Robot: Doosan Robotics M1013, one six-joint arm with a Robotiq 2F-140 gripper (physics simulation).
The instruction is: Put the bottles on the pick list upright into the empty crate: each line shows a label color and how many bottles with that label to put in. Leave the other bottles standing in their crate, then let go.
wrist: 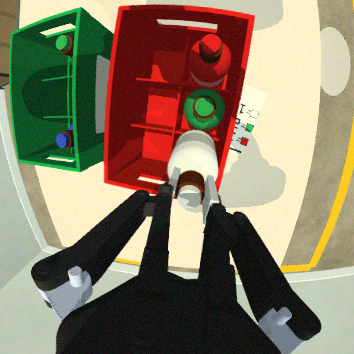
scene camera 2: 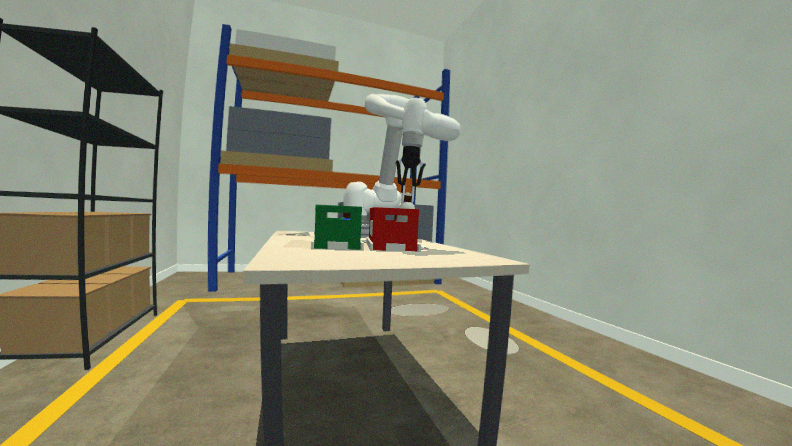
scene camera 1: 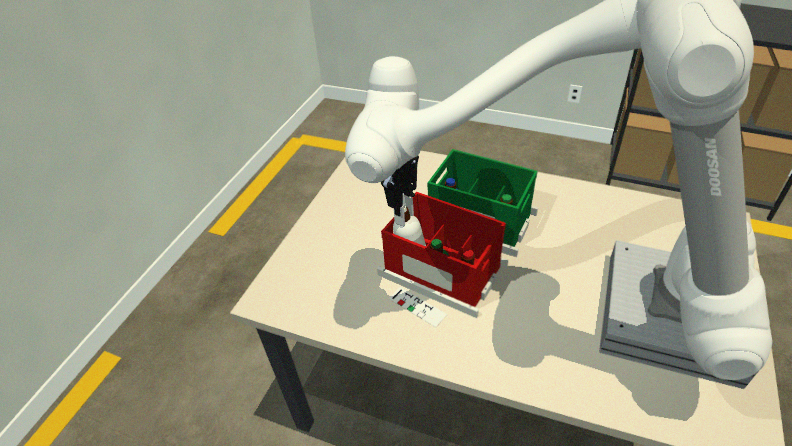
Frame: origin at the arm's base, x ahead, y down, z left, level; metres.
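Seen in the pictures: gripper, fingertip midpoint: (wrist: 191, 180) (scene camera 2: 407, 201) (scene camera 1: 404, 218).
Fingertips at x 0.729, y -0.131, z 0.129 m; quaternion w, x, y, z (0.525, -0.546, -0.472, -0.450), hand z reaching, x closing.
Pixels of each thing's top centre, then the offset from my fingertips to it. "spot": a spot on its surface instead.
- pick list at a spot on its surface: (wrist: 256, 97) (scene camera 1: 433, 319) spot: dx -0.137, dy +0.206, dz +0.126 m
- white bottle at its top centre: (wrist: 187, 187) (scene camera 1: 406, 207) (scene camera 2: 406, 192) dx -0.007, dy -0.038, dz -0.001 m
- red crate at its top centre: (wrist: 167, 103) (scene camera 1: 443, 226) (scene camera 2: 392, 208) dx -0.094, dy +0.032, dz -0.042 m
- green bottle at its top centre: (wrist: 203, 106) (scene camera 1: 436, 242) dx -0.094, dy +0.045, dz +0.007 m
- red bottle at its top centre: (wrist: 210, 42) (scene camera 1: 468, 252) dx -0.182, dy +0.045, dz +0.011 m
- green crate at its top centre: (wrist: 36, 94) (scene camera 1: 483, 176) (scene camera 2: 338, 206) dx -0.120, dy +0.032, dz -0.285 m
- green-capped bottle at its top centre: (wrist: 60, 41) (scene camera 1: 506, 197) dx -0.208, dy +0.045, dz -0.237 m
- blue-capped bottle at its top centre: (wrist: 60, 140) (scene camera 1: 450, 180) dx -0.034, dy +0.045, dz -0.245 m
The pick list (scene camera 1: 435, 316) (wrist: 256, 97) reads one red, two green, one white. My gripper (scene camera 1: 405, 213) (scene camera 2: 408, 197) (wrist: 191, 180) is shut on the neck of a white bottle (scene camera 1: 409, 229) (scene camera 2: 407, 206) (wrist: 194, 152). The bottle is at an end compartment of the red crate (scene camera 1: 464, 282) (scene camera 2: 393, 235) (wrist: 125, 100), its shoulder above the rim and its foot hidden. In the same row stand a green bottle (scene camera 1: 436, 244) (wrist: 204, 106) and a red bottle (scene camera 1: 468, 255) (wrist: 220, 65), lower than the white one. The crate's other row holds no bottles.
A green crate (scene camera 1: 498, 213) (scene camera 2: 338, 232) (wrist: 87, 145) stands beside the red crate, holding a green-capped bottle (scene camera 1: 507, 198) (wrist: 63, 41) and a blue-capped bottle (scene camera 1: 450, 181) (wrist: 63, 139). The red crate's tall side wall is toward the green crate. White rails edge both crates.
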